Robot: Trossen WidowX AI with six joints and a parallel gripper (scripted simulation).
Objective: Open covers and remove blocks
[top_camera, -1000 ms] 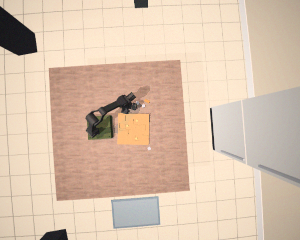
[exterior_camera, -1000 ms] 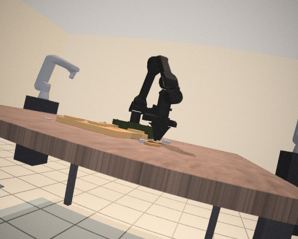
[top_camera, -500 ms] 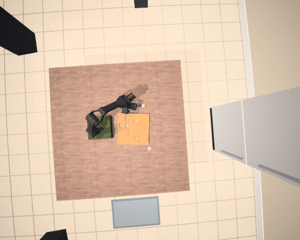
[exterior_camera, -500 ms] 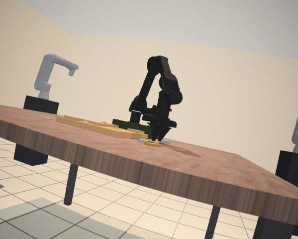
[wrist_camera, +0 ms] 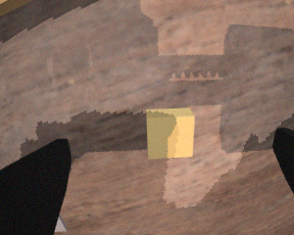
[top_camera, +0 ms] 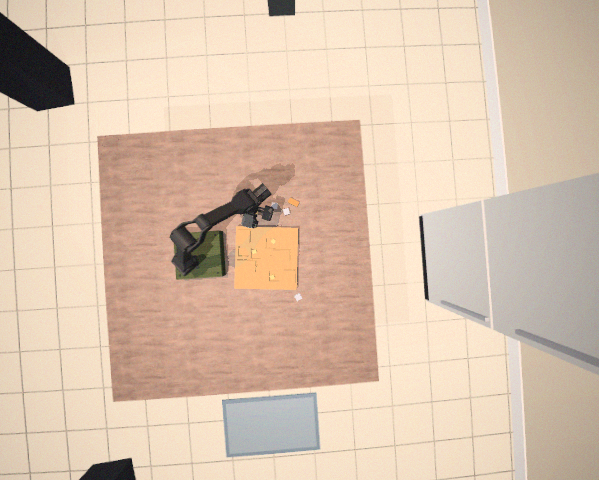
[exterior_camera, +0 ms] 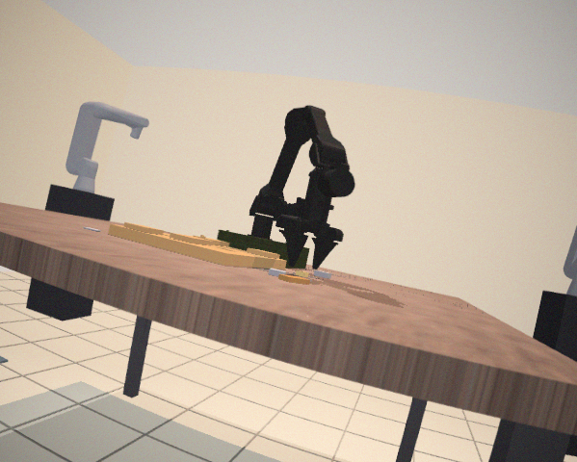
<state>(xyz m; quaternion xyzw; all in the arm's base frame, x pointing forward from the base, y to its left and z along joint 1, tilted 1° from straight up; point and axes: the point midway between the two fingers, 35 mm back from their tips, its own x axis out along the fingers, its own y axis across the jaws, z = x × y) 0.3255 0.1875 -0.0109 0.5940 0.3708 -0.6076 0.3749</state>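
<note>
The puzzle board lies 2 cm ahead of my gripper tip and 22 cm to the right of it.
</note>
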